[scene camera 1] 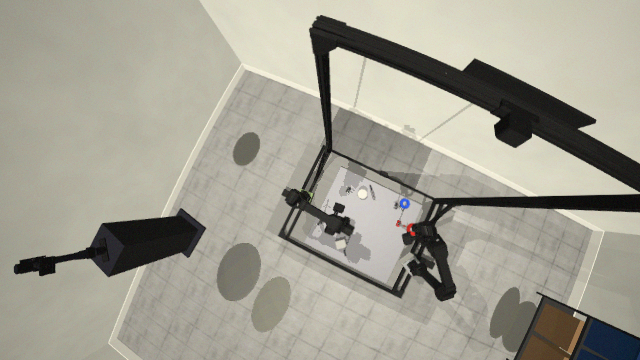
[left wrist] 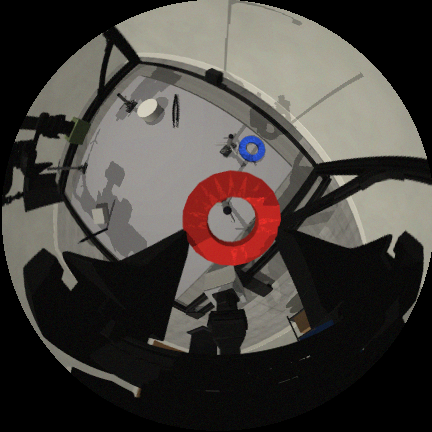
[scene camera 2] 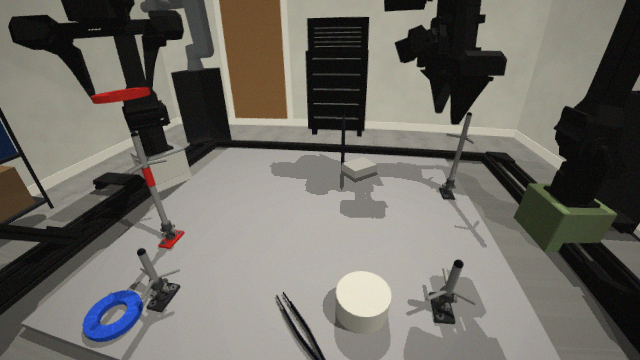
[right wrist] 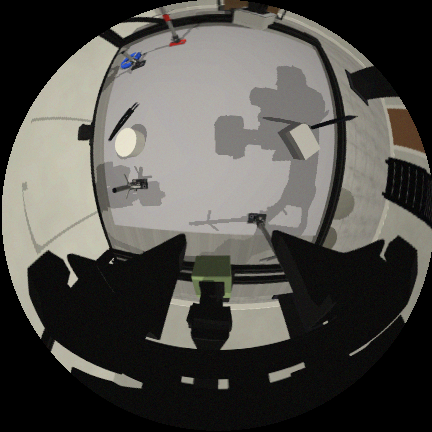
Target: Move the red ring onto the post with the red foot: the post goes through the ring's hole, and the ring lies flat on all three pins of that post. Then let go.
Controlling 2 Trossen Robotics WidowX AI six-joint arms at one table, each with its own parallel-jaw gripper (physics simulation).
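Where they show: left gripper, fingertip midpoint: (left wrist: 232,232) (scene camera 2: 123,96); right gripper, fingertip midpoint: (left wrist: 55,150) (scene camera 2: 446,118) (right wrist: 229,237); left arm's base at its link origin: (scene camera 1: 413,265) (left wrist: 225,297) (scene camera 2: 156,150); right arm's base at its link origin: (left wrist: 69,128) (scene camera 2: 570,197) (right wrist: 211,288).
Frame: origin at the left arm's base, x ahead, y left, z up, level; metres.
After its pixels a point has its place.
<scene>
The red ring (scene camera 1: 410,228) @(x 0.285, y -0.097, z 0.180 m) (scene camera 2: 120,95) @(x 0.300, y -0.112, z 0.178 m) (left wrist: 267,215) @(x 0.261, y -0.127, z 0.178 m) is held roughly level, above the top of the post with the red foot (scene camera 2: 156,197) @(x 0.271, y -0.104, z 0.016 m). My left gripper (scene camera 2: 121,93) @(x 0.257, y -0.099, z 0.171 m) (left wrist: 232,232) @(x 0.257, y -0.099, z 0.171 m) is shut on it, a fingertip at each side. In the left wrist view a dark post cap (left wrist: 227,210) @(x 0.264, y -0.102, z 0.122 m) shows through the ring's hole, up and left of the hole's middle; the foot is hidden there. The red foot (scene camera 1: 398,223) @(x 0.274, y -0.100, z -0.049 m) (scene camera 2: 171,239) @(x 0.276, y -0.107, z -0.066 m) (right wrist: 177,42) @(x 0.274, y -0.097, z -0.067 m) stands on the table and a red band circles the post. My right gripper (scene camera 2: 448,116) @(x 0.594, y 0.231, z 0.114 m) (right wrist: 229,237) @(x 0.594, y 0.231, z 0.114 m) is open and empty, high over the table's far right.
A blue ring (scene camera 2: 92,325) @(x 0.354, y -0.252, z -0.065 m) (left wrist: 243,149) @(x 0.357, y -0.204, z -0.065 m) lies beside a short post (scene camera 2: 148,265) @(x 0.382, y -0.168, z -0.007 m). Another short post (scene camera 2: 454,277) @(x 0.678, y 0.032, z -0.005 m), a tall post (scene camera 2: 460,152) @(x 0.616, y 0.334, z 0.026 m), a cream cylinder (scene camera 2: 363,302) @(x 0.601, y -0.030, z -0.038 m), dark tweezers (right wrist: 123,121) @(x 0.554, y -0.078, z -0.068 m), a pale block (scene camera 2: 359,167) @(x 0.406, y 0.299, z -0.053 m) (right wrist: 305,141) @(x 0.399, y 0.319, z -0.053 m) and a thin dark upright rod (scene camera 2: 343,135) @(x 0.344, y 0.322, z 0.009 m) also stand or lie about.
</scene>
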